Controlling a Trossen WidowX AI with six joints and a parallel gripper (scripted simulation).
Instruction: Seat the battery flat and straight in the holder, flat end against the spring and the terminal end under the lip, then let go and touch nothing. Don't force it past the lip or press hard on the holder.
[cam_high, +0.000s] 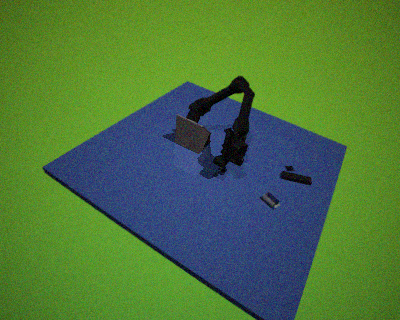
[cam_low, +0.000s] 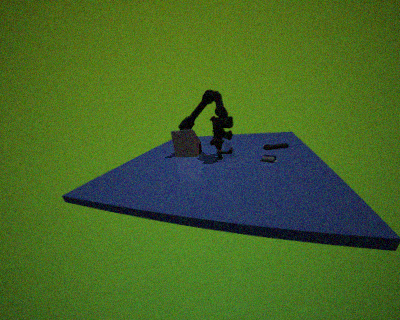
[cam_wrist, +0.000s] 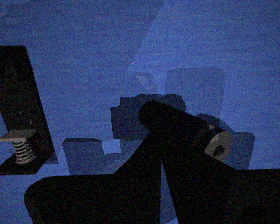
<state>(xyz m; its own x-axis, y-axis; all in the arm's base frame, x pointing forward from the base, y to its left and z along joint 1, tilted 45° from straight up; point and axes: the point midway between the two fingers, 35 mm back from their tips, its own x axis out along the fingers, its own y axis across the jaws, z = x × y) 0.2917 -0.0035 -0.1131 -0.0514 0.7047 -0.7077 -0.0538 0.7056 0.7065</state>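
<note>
Now: the battery 20 mm to the right of my gripper tip and 10 mm below it.
</note>
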